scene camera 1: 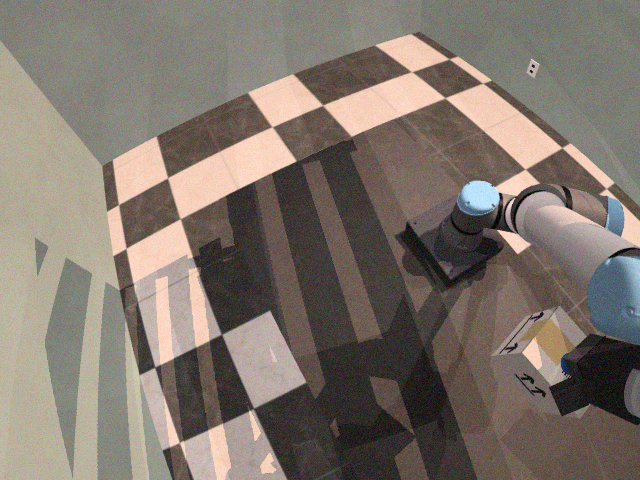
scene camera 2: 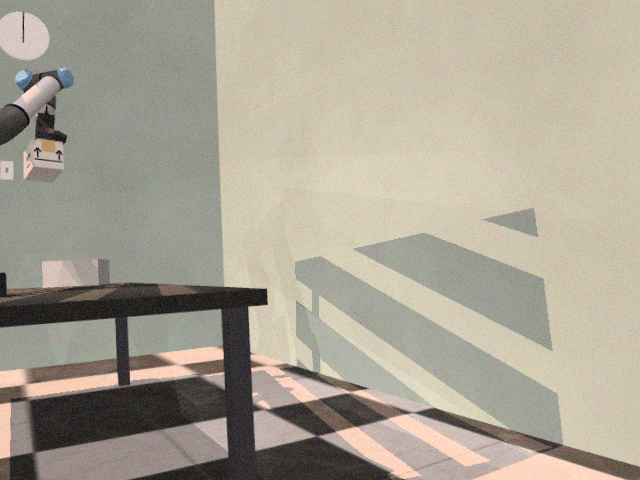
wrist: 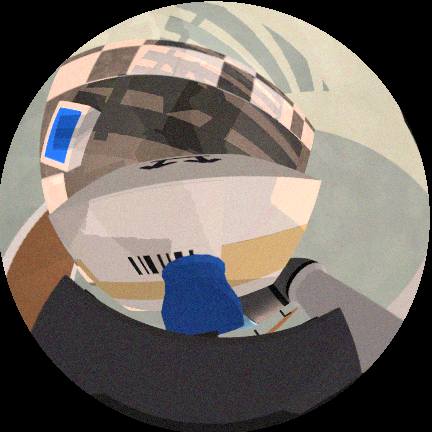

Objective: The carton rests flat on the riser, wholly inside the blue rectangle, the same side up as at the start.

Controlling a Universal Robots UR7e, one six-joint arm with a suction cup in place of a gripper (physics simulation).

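Observation:
A white carton with tan tape, a barcode and black arrows hangs under my suction gripper, whose blue cup sits against its top face. In the scene camera 2 view its arrows point up and it hangs high above the table top, roughly level. The white riser stands on the table, apart from and below the carton. The blue rectangle on its top shows at the left of the wrist view, partly in shadow. The riser does not show in the scene camera 1 view.
The dark table carries the arm's black base plate. The arm's light link reaches out toward the carton. A large brown surface shows at the wrist view's left edge. A round clock hangs on the wall.

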